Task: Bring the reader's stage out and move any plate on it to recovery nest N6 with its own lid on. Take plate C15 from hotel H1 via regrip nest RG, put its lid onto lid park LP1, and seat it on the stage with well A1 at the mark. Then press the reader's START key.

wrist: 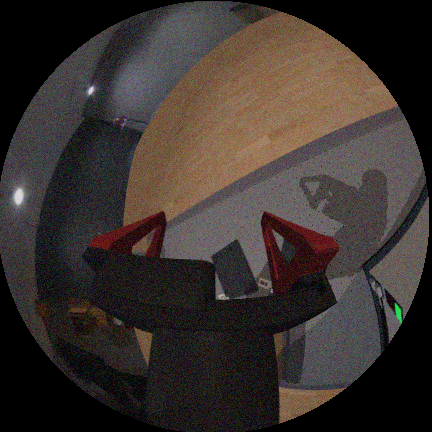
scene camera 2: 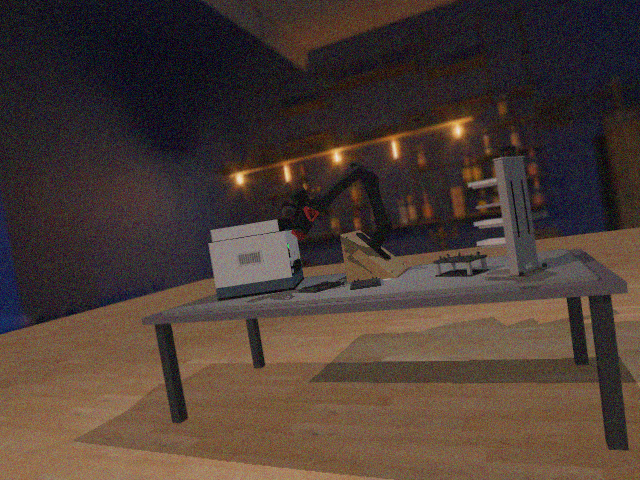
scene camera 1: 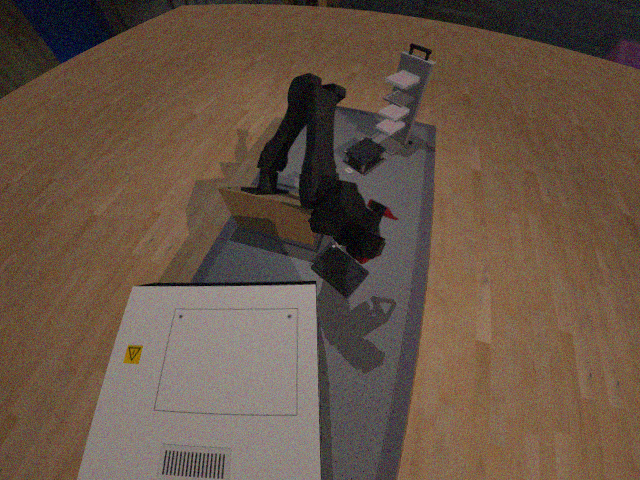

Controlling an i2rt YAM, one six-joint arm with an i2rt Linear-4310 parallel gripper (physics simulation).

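Places are measured from the arm's base along level axes (x back, y right, z up), in metres.
Where they show: gripper, fingertip midpoint: (wrist: 213, 216) (scene camera 2: 305, 231) (scene camera 1: 387, 236); arm's base, origin of the base link: (scene camera 2: 372, 246) (scene camera 1: 266, 192).
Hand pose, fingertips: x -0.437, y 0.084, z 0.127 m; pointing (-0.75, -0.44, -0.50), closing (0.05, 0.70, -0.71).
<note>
Things, the pixels of their top centre, and the offset from my fingertips. "spot": a spot on its surface instead.
- white reader, middle of its top: (scene camera 1: 204, 374) (scene camera 2: 254, 224) dx +0.195, dy +0.426, dz +0.074 m
- low dark piece, surface spot: (scene camera 2: 365, 283) spot: dx +0.081, dy -0.191, dz -0.246 m
The white reader (scene camera 1: 232, 361) (scene camera 2: 253, 273) stands at one table end, with a small green display (wrist: 398, 312) in the wrist view. Its stage and START key cannot be made out. Hotel H1 (scene camera 1: 419, 98) (scene camera 2: 518, 222) is upright at the other end, holding several plates at different heights, including a white top plate (scene camera 1: 403, 79) (scene camera 2: 484, 183). Which is C15 is unreadable. A dark flat rectangular nest (scene camera 1: 339, 269) (wrist: 235, 269) lies beside small labels too blurred to read surely. My gripper (scene camera 1: 381, 240) (scene camera 2: 305, 225) (wrist: 213, 216) is open and empty, high above the table near the reader.
A dark raised stand with short posts (scene camera 1: 364, 153) (scene camera 2: 461, 258) is near the hotel. The wooden wedge base (scene camera 1: 273, 217) (scene camera 2: 359, 258) carries the arm. Another low dark piece (scene camera 2: 365, 283) lies in front of it. The grey table (scene camera 1: 361, 434) (scene camera 2: 413, 299) has a raised-looking edge.
</note>
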